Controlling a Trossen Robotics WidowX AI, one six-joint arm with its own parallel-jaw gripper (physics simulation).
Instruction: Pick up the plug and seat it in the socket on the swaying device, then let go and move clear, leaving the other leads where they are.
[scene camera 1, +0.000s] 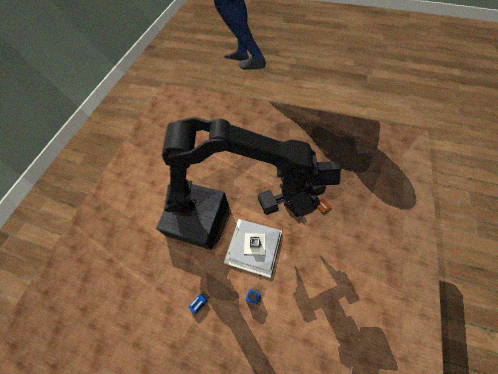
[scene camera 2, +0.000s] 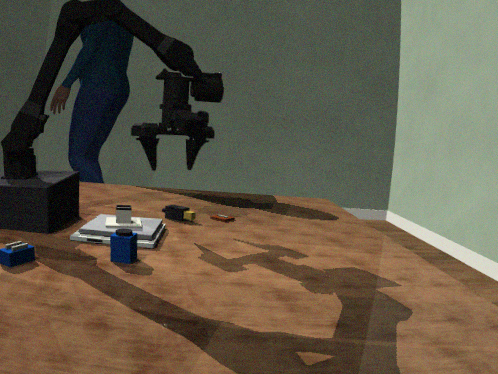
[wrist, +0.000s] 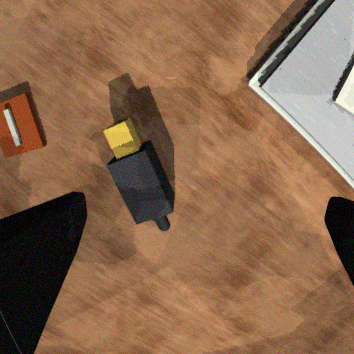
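The black plug (scene camera 2: 177, 213) (wrist: 142, 185) with a yellow tip lies on the table, near the left finger in the wrist view; the arm hides it in scene camera 1. My gripper (scene camera 2: 171, 169) (wrist: 209, 207) is open and empty, high above the table, with its fingers far apart. The swaying device (scene camera 1: 237, 252) (scene camera 2: 152, 230) (wrist: 305, 85) is a grey and white slab. Its small upright socket (scene camera 1: 255, 242) (scene camera 2: 123, 214) stands on a cream pad in the middle; the socket does not show in the wrist view.
An orange piece (scene camera 1: 324, 206) (scene camera 2: 222, 218) (wrist: 27, 120) lies beyond the plug's yellow tip. A blue block with a black round top (scene camera 1: 253, 297) (scene camera 2: 123, 248) and a blue piece with pale bars (scene camera 1: 197, 303) (scene camera 2: 17, 255) are near the device. A person (scene camera 1: 237, 25) (scene camera 2: 102, 90) stands behind.
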